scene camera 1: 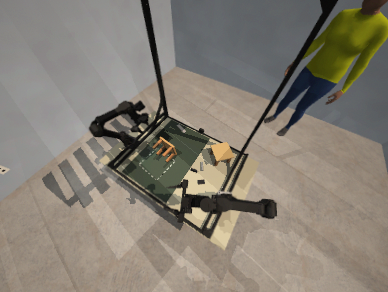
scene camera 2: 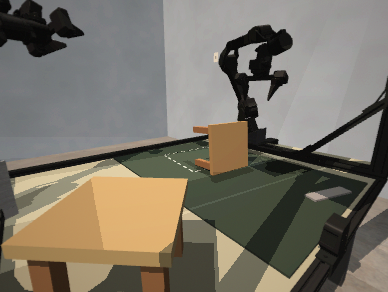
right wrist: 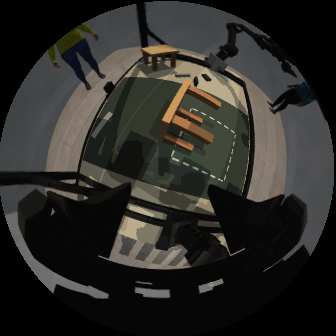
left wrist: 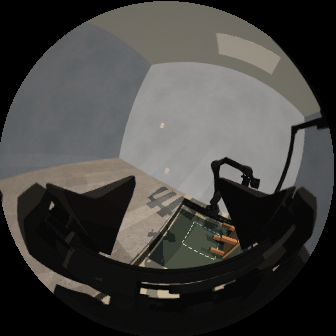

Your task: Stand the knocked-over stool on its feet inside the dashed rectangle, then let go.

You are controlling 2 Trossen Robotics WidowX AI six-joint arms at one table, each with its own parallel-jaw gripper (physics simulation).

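Pixels of known places: left gripper, fingertip midpoint: [scene camera 1: 165, 197] [scene camera 2: 74, 39] [left wrist: 178, 180]; right gripper, fingertip midpoint: [scene camera 1: 146, 129] [scene camera 2: 256, 100] [right wrist: 170, 187]; left arm's base, link origin: [right wrist: 219, 57]; right arm's base, link origin: [scene camera 1: 129, 141] [scene camera 2: 252, 131] [right wrist: 184, 233] [left wrist: 213, 207].
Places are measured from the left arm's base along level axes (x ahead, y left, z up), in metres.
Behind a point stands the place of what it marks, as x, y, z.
Note:
The knocked-over stool [scene camera 1: 168, 143] @(0.465, -0.377, 0.050) [scene camera 2: 228, 147] @(0.465, -0.396, -0.024) [right wrist: 175, 106] @(0.515, -0.404, 0.052) lies on its side, its seat upright on edge and its legs pointing sideways over part of the dashed rectangle [scene camera 1: 156, 179] @(0.524, -0.118, -0.103) [right wrist: 235, 133] @(0.535, -0.118, -0.102). The seat stands beside the rectangle, outside it. In the left wrist view the stool's legs [left wrist: 225, 239] @(0.465, -0.290, 0.029) show, with the seat partly hidden by a finger. My right gripper [scene camera 2: 257, 96] @(0.656, -0.445, 0.116) [right wrist: 170, 187] @(0.656, -0.445, 0.116) is open and empty, raised above the table beyond the stool in scene camera 2. My left gripper [scene camera 1: 181, 201] [scene camera 2: 74, 40] @(0.350, 0.094, 0.311) [left wrist: 178, 180] @(0.350, 0.094, 0.311) is open and empty, high up and well apart from the stool.
A second stool [scene camera 1: 221, 151] @(0.025, -0.374, 0.015) [scene camera 2: 115, 210] @(0.004, -0.387, 0.014) [right wrist: 160, 50] @(0.071, -0.377, 0.014) stands upright on the pale part of the table. Small dark parts lie near it, one of them a black block [scene camera 1: 201, 182] @(0.166, -0.131, -0.094) [right wrist: 206, 77] @(0.184, -0.142, -0.094). A flat grey bar [scene camera 2: 327, 194] @(0.401, -0.666, -0.098) [right wrist: 102, 124] @(0.417, -0.661, -0.098) lies on the green mat [scene camera 2: 240, 210] @(0.251, -0.484, -0.103). Dark rails edge the table.

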